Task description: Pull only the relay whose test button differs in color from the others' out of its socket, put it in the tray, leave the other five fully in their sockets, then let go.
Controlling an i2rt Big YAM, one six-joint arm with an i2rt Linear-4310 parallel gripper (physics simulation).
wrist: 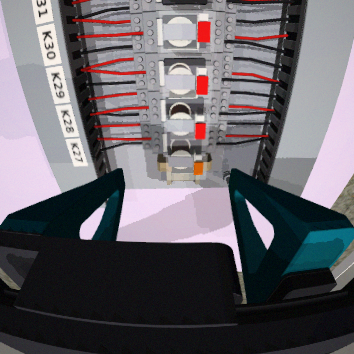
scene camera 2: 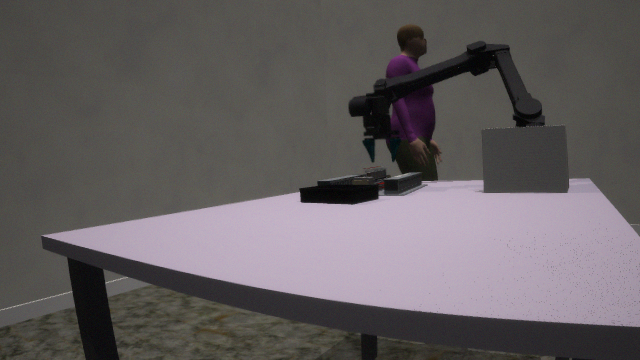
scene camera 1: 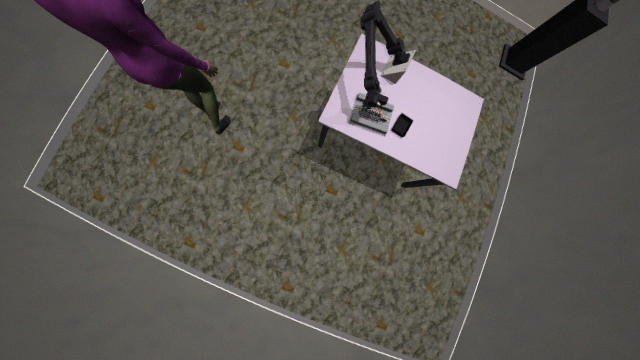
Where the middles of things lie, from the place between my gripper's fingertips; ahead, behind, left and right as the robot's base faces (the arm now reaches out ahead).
My hand is 8 cm to the right of the socket panel (wrist: 139, 166) and 8 cm above it.
